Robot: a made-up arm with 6 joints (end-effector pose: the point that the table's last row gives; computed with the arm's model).
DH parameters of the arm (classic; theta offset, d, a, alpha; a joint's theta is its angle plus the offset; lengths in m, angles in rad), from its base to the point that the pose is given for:
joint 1: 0 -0.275 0.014 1.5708
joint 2: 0 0.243 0.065 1.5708
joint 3: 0 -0.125 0.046 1.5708
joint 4: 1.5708 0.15 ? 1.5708
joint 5: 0 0.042 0.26 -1.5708
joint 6: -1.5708 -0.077 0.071 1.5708
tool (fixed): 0 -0.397 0 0
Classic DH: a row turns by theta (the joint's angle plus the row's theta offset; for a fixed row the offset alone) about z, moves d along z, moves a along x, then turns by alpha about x.
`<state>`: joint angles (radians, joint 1 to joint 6).
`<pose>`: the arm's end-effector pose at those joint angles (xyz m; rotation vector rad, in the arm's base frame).
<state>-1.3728 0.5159 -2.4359 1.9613 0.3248 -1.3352</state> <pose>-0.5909 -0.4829 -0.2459 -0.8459 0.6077 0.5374</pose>
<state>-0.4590 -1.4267 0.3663 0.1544 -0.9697 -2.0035</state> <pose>-0.0334 -0.3321 -0.7416 -0.1660 -0.1757 0.4972</pose>
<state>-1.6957 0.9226 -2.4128 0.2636 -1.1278 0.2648</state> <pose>0.0508 -0.3950 -0.0505 -2.0957 0.4640 0.6986</pose>
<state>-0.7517 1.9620 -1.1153 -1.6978 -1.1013 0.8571</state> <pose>-0.1903 0.0263 0.2723 -0.8924 -2.5809 -0.1069</pose>
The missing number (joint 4, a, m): 0.08
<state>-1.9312 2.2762 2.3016 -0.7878 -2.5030 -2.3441</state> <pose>-0.5210 0.4263 -0.4044 -1.6829 0.5949 -2.4092</pose>
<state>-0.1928 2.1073 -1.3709 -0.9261 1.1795 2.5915</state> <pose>0.0955 -0.2312 -0.2154 -2.2591 0.5422 -0.1583</pose>
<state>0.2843 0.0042 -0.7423 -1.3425 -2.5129 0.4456</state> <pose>0.0572 -0.6806 -0.1031 -1.0443 -0.9484 -1.1797</pose>
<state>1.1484 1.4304 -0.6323 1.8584 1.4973 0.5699</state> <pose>-0.4258 -0.1834 -0.7171 0.3504 1.2262 0.9244</pose>
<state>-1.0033 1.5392 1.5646 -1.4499 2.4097 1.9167</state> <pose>-0.0601 -0.3385 0.1183 -1.1162 -0.6957 -0.2273</pose>
